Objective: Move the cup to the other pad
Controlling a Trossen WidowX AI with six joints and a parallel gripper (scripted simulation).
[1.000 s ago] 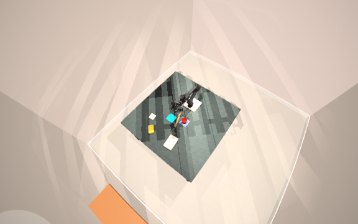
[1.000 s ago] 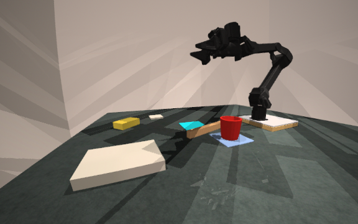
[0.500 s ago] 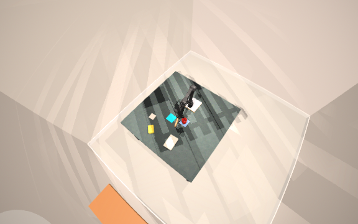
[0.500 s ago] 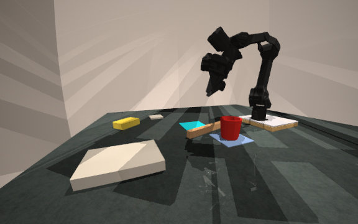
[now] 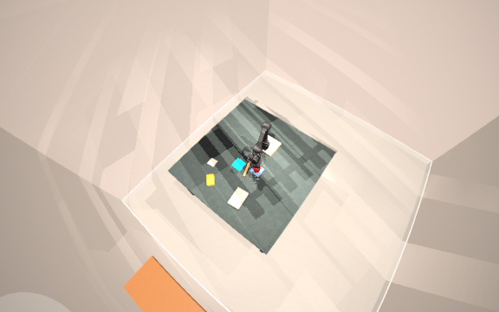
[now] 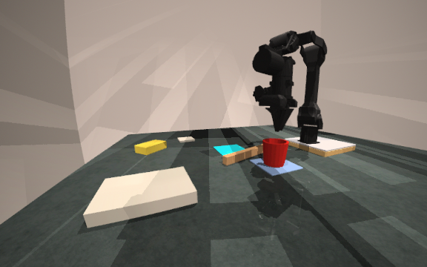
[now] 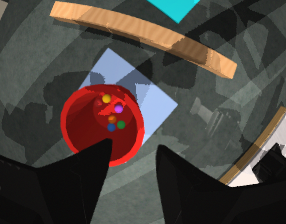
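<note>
My gripper tip is now 60 mm above the red cup, 20 mm to the right of it and 20 mm short of it. Round my gripper tip: cyan pad 160 mm to the right, 110 mm below, 100 mm ahead; then wooden bar 100 mm below, 70 mm to the right, 60 mm ahead; then light blue pad 110 mm below, 20 mm to the left, 20 mm ahead.
</note>
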